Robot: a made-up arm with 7 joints.
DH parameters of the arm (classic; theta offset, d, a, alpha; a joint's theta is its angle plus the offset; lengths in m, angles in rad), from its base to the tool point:
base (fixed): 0 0 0 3.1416
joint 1: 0 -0.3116 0 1.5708
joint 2: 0 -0.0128 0 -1.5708
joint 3: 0 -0.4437 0 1.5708
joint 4: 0 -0.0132 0 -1.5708
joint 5: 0 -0.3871 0 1.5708
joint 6: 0 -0.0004 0 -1.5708
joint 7: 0 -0.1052 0 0
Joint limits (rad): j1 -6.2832..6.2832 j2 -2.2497..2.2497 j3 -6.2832..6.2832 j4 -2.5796..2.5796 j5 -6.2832..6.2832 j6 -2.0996..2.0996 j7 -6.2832..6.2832
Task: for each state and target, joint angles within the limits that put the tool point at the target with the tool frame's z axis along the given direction. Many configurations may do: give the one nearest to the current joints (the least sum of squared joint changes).
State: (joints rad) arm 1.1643 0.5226 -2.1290 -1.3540 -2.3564 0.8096 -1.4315
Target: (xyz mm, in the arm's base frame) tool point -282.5 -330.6 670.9 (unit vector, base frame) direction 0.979 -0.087 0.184
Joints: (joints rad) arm 1.1512 -0.0266 -2.2428 -1.7575 -1.6792 1.1630 -1.4315
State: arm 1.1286 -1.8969 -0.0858 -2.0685 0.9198 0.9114 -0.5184
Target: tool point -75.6 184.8 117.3 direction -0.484 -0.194 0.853
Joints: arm 0.3067 -1.1775 0.7466 -2.5738 0.7384 0.2820 -0.5184
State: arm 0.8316 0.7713 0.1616 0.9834 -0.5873 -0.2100 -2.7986
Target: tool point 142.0 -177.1 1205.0 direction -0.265 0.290 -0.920
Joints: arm 0.5878 0.0567 0.2399 0.3639 -0.7251 -0.0205 -2.7986
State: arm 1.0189 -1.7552 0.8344 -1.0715 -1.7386 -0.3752 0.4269
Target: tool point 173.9 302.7 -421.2 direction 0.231 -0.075 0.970
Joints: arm 1.7361 -2.2497 0.5464 -1.0165 -2.0140 -0.7055 0.4269
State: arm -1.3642 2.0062 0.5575 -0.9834 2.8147 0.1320 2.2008
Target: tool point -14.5 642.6 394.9 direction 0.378 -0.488 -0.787
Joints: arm -1.1623 2.1773 0.6516 -1.5445 2.8654 0.2410 2.2008
